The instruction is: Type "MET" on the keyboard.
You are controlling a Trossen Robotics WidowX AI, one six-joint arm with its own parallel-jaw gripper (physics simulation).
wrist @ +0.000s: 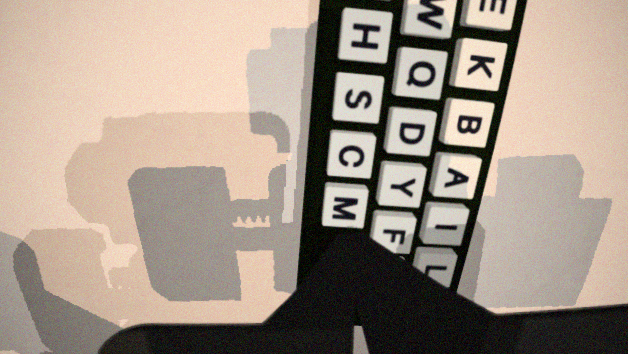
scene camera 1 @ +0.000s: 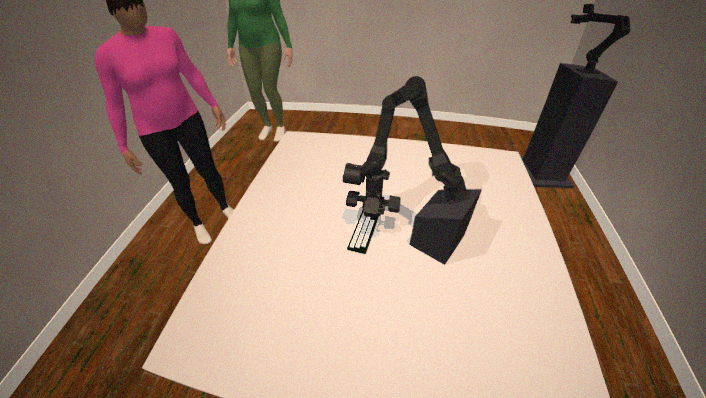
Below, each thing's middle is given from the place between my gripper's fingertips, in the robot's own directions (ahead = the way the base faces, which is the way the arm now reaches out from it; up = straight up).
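The key (wrist: pixel 454 175) is 10 mm below my hand, and from that same hand it is 40 mm ahead of it and 10 mm to the left of it.
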